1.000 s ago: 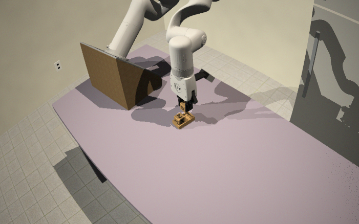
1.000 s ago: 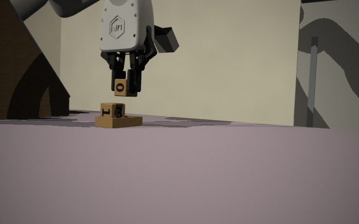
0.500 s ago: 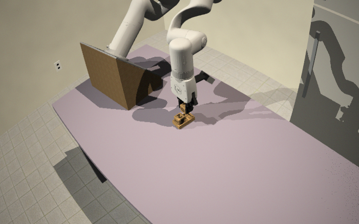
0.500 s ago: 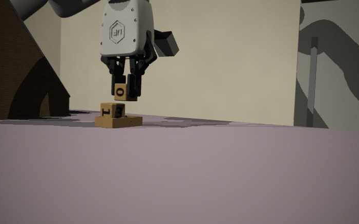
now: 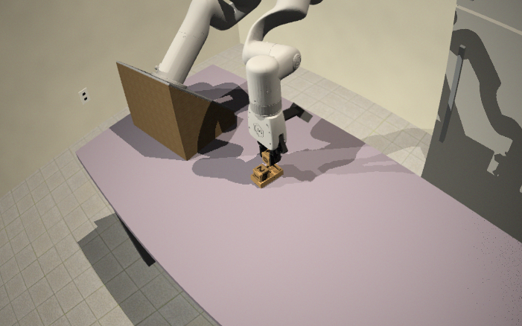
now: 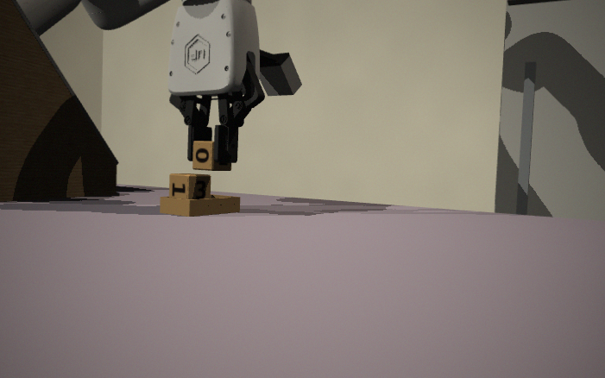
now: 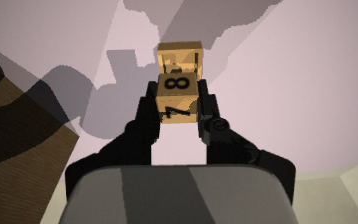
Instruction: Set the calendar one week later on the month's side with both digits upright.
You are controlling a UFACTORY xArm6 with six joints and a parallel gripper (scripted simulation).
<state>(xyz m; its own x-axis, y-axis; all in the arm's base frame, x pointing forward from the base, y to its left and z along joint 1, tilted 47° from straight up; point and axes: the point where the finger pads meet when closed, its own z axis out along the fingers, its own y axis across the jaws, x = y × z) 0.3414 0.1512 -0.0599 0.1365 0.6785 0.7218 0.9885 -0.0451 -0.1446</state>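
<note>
The cube lies 30 mm to the right of my hand and 50 mm below it. Round my hand: wooden calendar tray: 20 mm to the right, 70 mm below.
</note>
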